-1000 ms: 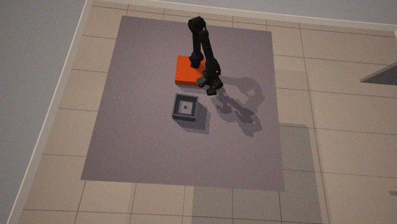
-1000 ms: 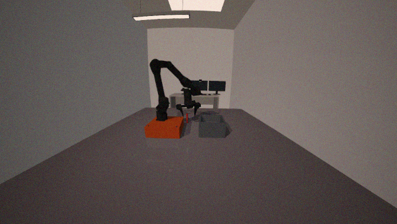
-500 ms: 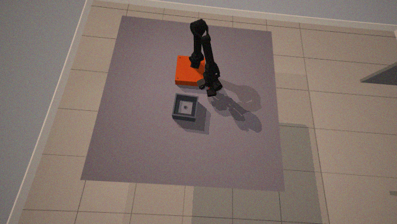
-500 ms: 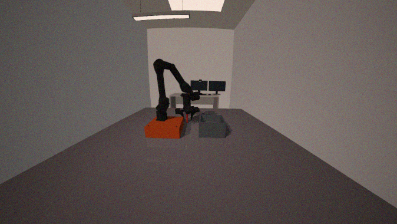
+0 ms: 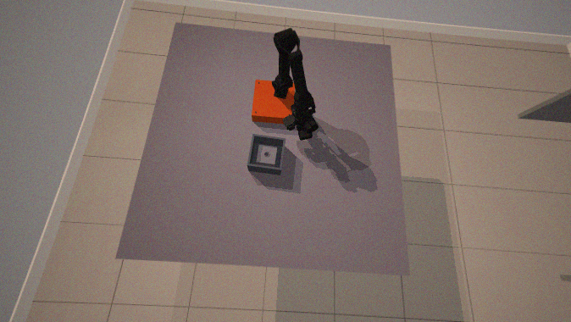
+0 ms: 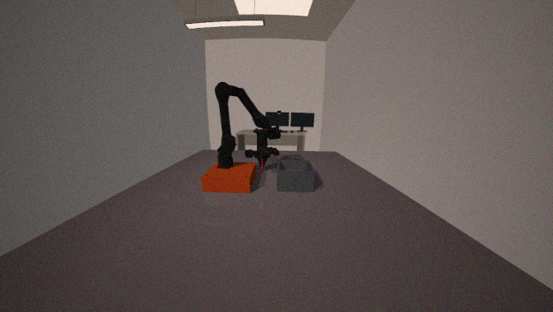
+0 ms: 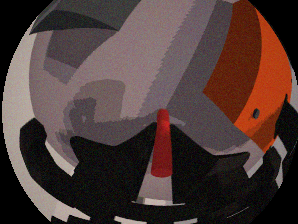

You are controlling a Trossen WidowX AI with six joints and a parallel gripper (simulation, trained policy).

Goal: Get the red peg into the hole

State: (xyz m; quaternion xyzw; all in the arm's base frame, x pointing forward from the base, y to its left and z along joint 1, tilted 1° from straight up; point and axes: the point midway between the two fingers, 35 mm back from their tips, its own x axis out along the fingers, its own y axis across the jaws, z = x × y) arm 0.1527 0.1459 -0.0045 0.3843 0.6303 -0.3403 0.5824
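Right now the grey box is 19 cm ahead of my gripper tip and 13 cm to the right of it. From my gripper tip the other things lie so: red peg 1 cm above.
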